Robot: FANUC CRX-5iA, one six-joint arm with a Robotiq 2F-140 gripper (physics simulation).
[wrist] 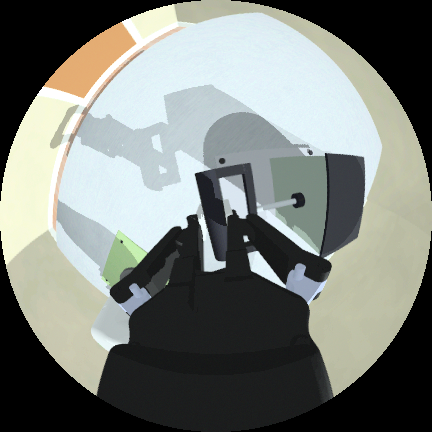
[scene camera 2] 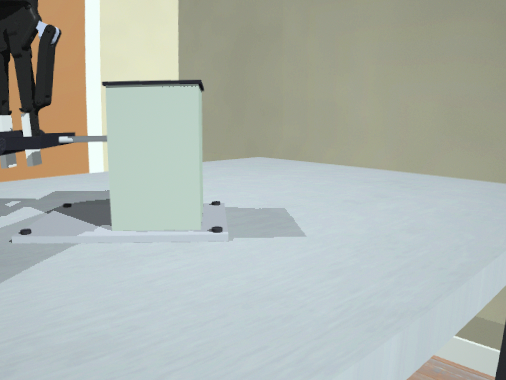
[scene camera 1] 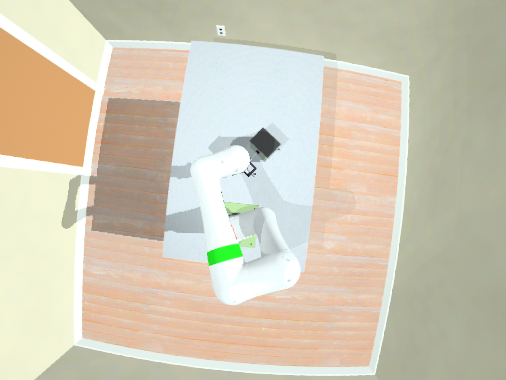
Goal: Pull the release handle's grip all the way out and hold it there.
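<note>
The release handle's grip (scene camera 1: 249,170) (scene camera 2: 51,140) (wrist: 218,234) is a dark rectangular loop beside a pale green housing (scene camera 2: 155,160) (wrist: 300,172) with a black cap (scene camera 1: 265,143) (scene camera 2: 150,83) (wrist: 345,200). A thin grey rod (scene camera 2: 90,138) (wrist: 278,205) joins the grip to the housing, with a visible length of rod between them. My gripper (scene camera 2: 20,150) (wrist: 214,209) points down and is shut on the grip's outer bar, one finger outside the loop and one through its opening. In scene camera 1, the arm hides most of the gripper.
The housing stands on a bolted grey base plate (scene camera 2: 165,237) (wrist: 260,162) on the pale table (scene camera 1: 250,85) (scene camera 2: 300,310). The white arm (scene camera 1: 215,210) reaches over the table. Light green pieces (scene camera 1: 242,206) (wrist: 119,257) lie near the arm's base.
</note>
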